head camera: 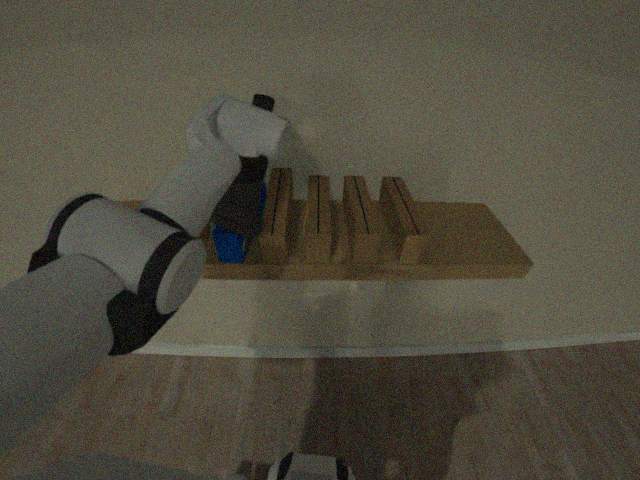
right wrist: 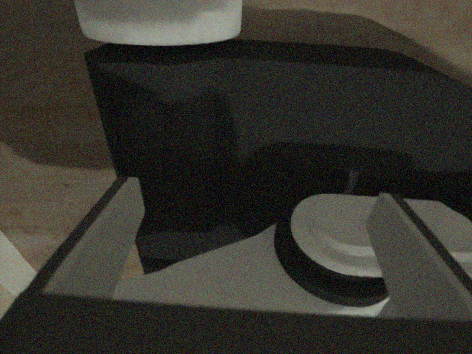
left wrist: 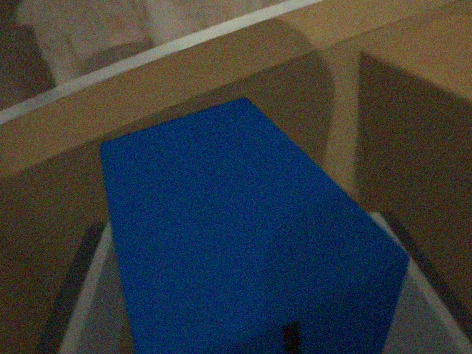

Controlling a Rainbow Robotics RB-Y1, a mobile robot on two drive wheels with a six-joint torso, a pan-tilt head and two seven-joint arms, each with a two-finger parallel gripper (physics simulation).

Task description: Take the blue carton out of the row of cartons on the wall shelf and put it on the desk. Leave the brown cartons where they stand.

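Places are measured from the robot's base along level axes (x down, y ahead, z right), in metres.
Where they show: left gripper, fingertip midpoint: (head camera: 229, 241) (left wrist: 245, 241); right gripper, fingertip midpoint: (right wrist: 256, 201).
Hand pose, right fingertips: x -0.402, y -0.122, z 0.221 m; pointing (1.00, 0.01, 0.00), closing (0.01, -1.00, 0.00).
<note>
Things, the pixels of their top centre, and the offset from my right fingertips. Level surfaces: height alone.
- blue carton at its top centre: (head camera: 242, 200) dx -0.576, dy +0.617, dz -0.437 m
- wall shelf at its surface level: dx -0.496 m
- nearest brown carton at its top centre: (head camera: 277, 191) dx -0.602, dy +0.624, dz -0.353 m
The blue carton (head camera: 230, 246) (left wrist: 240, 190) stands at the left end of the row on the wall shelf (head camera: 465, 232), partly hidden by the left arm in the head view. My left gripper (left wrist: 245, 241) is open, with one finger on each side of the blue carton; in the head view its dark body covers the carton's upper part, and its fingertips are hard to make out. Several brown cartons (head camera: 318, 222) stand upright to the right of the blue one, with gaps between them. My right gripper (right wrist: 256, 201) is open and empty. The desk does not show in the head view.
The nearest brown carton (head camera: 275, 222) stands close to the right of the left gripper. The wall (head camera: 439, 103) rises behind the shelf. In the right wrist view, the robot's dark base (right wrist: 300, 110) and pale body parts (right wrist: 210, 280) lie beyond and between the fingers.
</note>
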